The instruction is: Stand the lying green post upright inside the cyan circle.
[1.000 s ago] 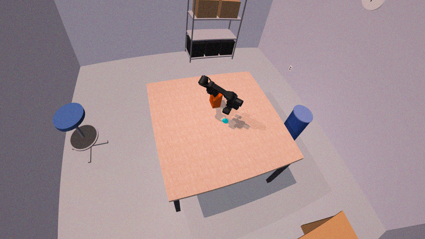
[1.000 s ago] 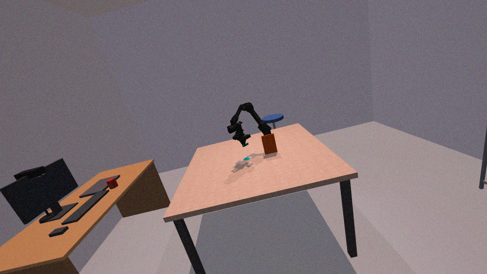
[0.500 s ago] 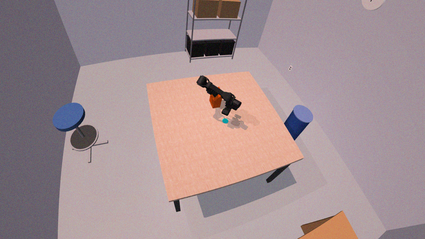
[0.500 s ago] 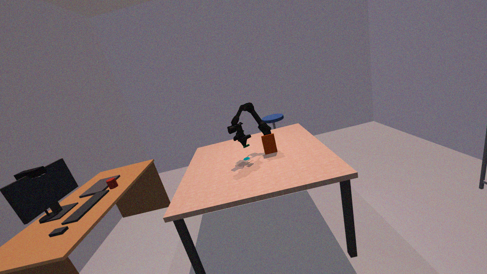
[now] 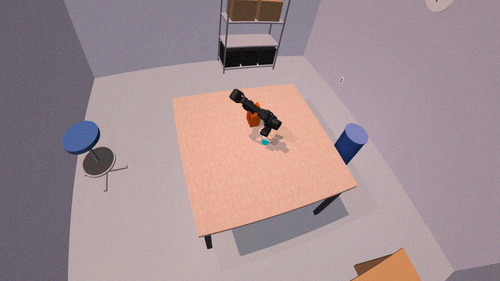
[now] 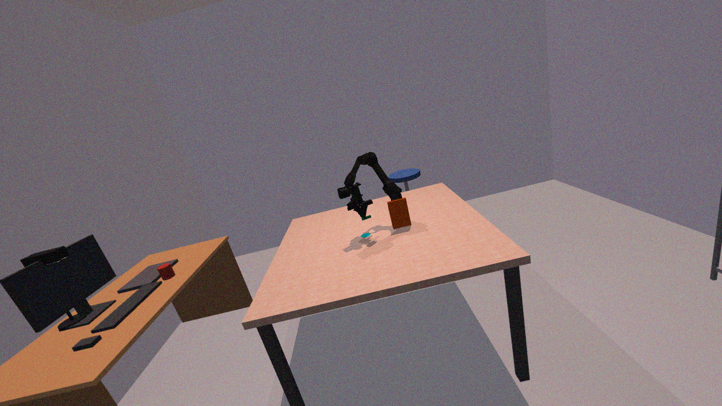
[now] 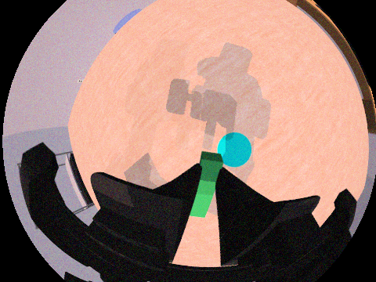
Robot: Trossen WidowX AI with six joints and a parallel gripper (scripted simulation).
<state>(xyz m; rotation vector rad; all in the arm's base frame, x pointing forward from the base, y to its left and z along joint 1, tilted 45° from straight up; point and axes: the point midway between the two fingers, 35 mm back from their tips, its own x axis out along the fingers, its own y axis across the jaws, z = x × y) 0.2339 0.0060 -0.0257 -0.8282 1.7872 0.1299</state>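
Now: the cyan circle 1 cm ahead of my gripper tip, 2 cm to the right of it and 12 cm below it. The rest, counted from my gripper tip: green post 2 cm behind, 1 cm to the right.
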